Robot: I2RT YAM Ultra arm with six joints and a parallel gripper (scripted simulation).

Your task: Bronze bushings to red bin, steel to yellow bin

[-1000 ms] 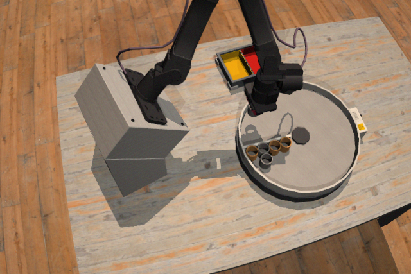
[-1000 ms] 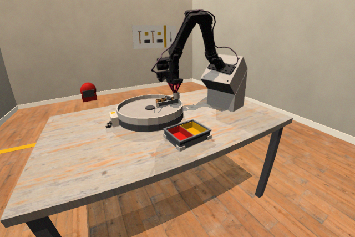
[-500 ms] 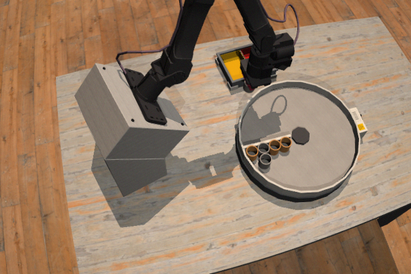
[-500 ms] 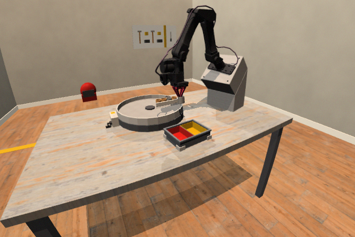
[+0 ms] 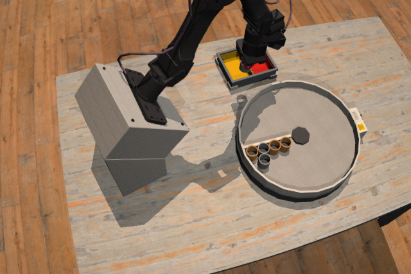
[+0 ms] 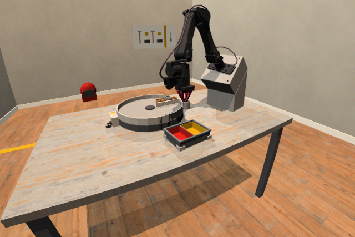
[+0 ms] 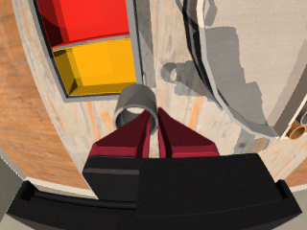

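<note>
Now: the two-part bin tray 50 mm ahead of my hand, 100 mm to the left of it and 130 mm below it. The rest, counted from my hand: red bin: 100 mm ahead, 100 mm to the left, 140 mm below; turntable: 90 mm ahead, 260 mm to the right, 100 mm below; yellow bin: 10 mm ahead, 100 mm to the left, 140 mm below.
</note>
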